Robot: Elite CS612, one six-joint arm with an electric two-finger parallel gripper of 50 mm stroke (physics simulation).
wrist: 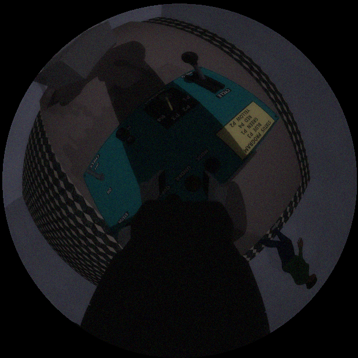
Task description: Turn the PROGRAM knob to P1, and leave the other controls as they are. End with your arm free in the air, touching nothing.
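The PROGRAM knob [169, 103] is dark, with a pale pointer line, on a teal control panel [114, 160]. Labels P1 to P4 stand around one side of it. Its line seems to point towards P3, but the picture is dim. My gripper [183, 178] is open and empty, its two fingers apart over the near part of the panel. The knob is beyond the fingertips and apart from them. A yellow card [247, 129] on the panel pairs status colours with programs: blue P3, green P1, red P4, yellow P2. The gripper body hides part of the panel's near edge.
A ball-topped lever [190, 58] stands by the HOLD and CYCLE labels. A small dark control [125, 135], a CHECK toggle [95, 174] and two round dark controls [192, 183] [212, 165] are also on the panel. A grey box [87, 47] and a person [295, 262] stand farther off.
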